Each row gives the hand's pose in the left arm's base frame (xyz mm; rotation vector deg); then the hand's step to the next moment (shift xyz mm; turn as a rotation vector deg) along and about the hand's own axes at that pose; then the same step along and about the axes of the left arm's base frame.
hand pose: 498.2 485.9 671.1 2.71 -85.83 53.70
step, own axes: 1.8 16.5 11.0 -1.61 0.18 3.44
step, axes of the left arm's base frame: -18.3 5.6 -5.4 -2.59 -2.61 -0.97
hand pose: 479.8 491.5 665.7 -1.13 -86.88 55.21
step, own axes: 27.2 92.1 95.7 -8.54 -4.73 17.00
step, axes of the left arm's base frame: -132.6 22.2 -17.6 -9.77 -16.86 -2.11
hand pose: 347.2 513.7 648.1 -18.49 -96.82 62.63
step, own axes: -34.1 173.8 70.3 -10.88 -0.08 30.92
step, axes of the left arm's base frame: -96.7 36.7 -160.0 -22.16 -22.90 -7.68
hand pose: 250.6 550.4 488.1 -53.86 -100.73 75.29
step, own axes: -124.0 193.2 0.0 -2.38 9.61 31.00
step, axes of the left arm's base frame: 81.2 -68.6 -203.5 -24.94 -13.45 -16.00
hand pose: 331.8 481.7 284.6 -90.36 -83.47 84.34
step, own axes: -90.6 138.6 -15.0 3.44 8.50 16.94
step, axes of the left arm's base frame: 77.0 -117.5 -88.9 -13.36 -3.88 -13.32
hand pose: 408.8 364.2 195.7 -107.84 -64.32 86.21
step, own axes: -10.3 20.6 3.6 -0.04 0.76 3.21
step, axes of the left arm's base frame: 2.2 -20.3 -11.3 -2.83 -0.84 -1.47
